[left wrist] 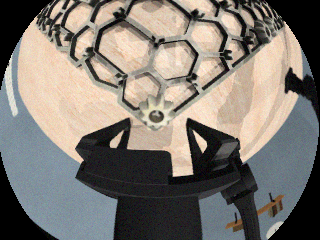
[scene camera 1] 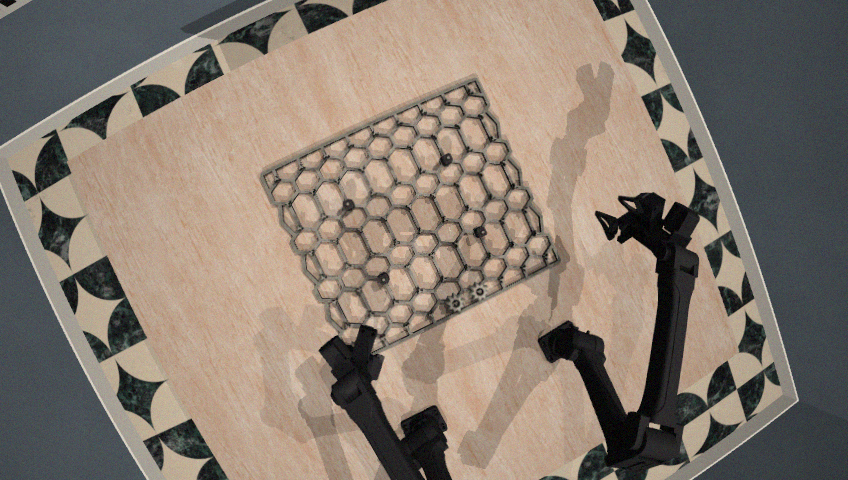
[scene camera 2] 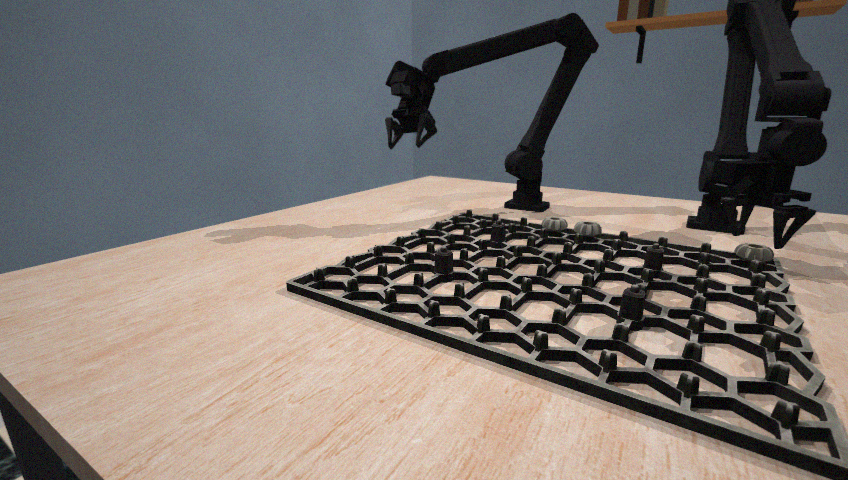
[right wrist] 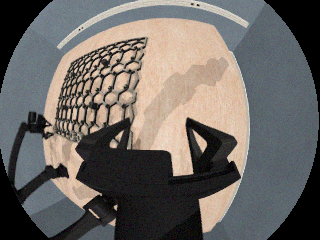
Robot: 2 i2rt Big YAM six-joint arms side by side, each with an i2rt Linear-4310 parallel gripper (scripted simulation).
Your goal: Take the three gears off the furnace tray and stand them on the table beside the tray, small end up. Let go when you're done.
Labels:
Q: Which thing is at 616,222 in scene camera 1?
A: The right gripper.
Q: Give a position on a furnace tray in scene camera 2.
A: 783,423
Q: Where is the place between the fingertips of the right gripper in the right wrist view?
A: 158,121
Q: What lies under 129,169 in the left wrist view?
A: The left gripper.

